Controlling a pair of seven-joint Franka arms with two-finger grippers.
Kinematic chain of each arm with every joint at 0, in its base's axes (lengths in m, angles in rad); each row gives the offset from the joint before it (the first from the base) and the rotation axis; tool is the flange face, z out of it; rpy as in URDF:
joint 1: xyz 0 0 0.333 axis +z
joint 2: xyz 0 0 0 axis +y
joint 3: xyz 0 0 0.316 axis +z
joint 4: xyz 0.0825 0 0 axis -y
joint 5: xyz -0.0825 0 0.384 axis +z
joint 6: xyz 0 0 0 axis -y
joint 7: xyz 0.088 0 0 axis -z
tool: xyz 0 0 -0.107 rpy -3.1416 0 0
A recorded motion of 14 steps. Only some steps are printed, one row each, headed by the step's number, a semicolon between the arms.
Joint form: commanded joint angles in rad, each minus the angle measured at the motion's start. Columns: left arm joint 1, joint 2, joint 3, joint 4, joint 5, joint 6, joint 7; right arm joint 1, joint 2, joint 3, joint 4, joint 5, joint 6, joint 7.
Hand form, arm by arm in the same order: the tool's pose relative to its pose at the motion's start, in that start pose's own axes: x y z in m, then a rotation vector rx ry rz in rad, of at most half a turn. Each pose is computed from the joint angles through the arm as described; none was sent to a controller.
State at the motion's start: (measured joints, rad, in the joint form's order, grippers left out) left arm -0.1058 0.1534 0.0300 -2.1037 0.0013 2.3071 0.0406; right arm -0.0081 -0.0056 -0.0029 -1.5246 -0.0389 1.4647 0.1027
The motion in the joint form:
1: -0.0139 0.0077 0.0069 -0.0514 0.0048 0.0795 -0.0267; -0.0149 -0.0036 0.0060 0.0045 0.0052 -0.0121 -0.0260
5: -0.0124 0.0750 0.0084 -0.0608 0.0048 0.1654 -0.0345; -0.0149 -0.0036 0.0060 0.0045 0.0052 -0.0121 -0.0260
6: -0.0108 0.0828 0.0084 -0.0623 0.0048 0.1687 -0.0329; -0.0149 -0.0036 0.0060 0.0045 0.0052 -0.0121 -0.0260
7: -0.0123 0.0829 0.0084 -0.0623 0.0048 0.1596 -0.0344; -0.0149 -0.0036 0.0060 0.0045 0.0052 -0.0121 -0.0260
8: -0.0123 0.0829 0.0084 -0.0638 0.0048 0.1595 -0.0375; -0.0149 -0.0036 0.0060 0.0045 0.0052 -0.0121 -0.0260
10: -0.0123 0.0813 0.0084 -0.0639 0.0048 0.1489 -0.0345; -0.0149 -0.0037 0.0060 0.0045 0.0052 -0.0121 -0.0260
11: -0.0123 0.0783 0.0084 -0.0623 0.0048 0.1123 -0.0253; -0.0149 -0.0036 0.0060 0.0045 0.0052 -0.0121 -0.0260
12: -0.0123 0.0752 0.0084 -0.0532 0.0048 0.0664 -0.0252; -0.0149 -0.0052 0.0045 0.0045 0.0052 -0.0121 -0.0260
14: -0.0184 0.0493 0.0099 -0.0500 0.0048 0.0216 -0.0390; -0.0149 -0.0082 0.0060 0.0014 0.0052 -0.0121 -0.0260
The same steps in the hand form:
1: -0.0076 0.0043 0.0190 0.0047 0.0204 -0.0160; -0.0022 0.0046 -0.0027 0.0052 -0.0048 -0.0174
5: -0.0050 0.0028 0.0531 0.0074 0.0296 -0.0258; -0.0022 0.0046 -0.0027 0.0052 -0.0048 -0.0174
6: -0.0057 0.0019 0.0579 0.0076 0.0235 -0.0257; -0.0022 0.0046 -0.0027 0.0052 -0.0048 -0.0174
7: -0.0066 0.0028 0.0587 0.0074 0.0144 -0.0257; -0.0022 0.0046 -0.0027 0.0052 -0.0048 -0.0174
8: -0.0072 0.0028 0.0594 0.0073 0.0128 -0.0288; -0.0022 0.0046 -0.0027 0.0052 -0.0048 -0.0174
10: -0.0082 0.0029 0.0594 0.0071 0.0037 -0.0258; -0.0022 0.0046 -0.0028 0.0053 -0.0047 -0.0174
11: -0.0114 0.0029 0.0603 0.0063 -0.0284 -0.0168; -0.0022 0.0046 -0.0027 0.0052 -0.0048 -0.0174
12: -0.0131 0.0029 0.0588 0.0054 -0.0620 -0.0169; -0.0026 0.0055 -0.0035 0.0055 -0.0033 -0.0159
14: -0.0153 0.0055 0.0466 0.0050 -0.0777 -0.0264; -0.0037 0.0048 -0.0037 0.0054 -0.0033 -0.0174

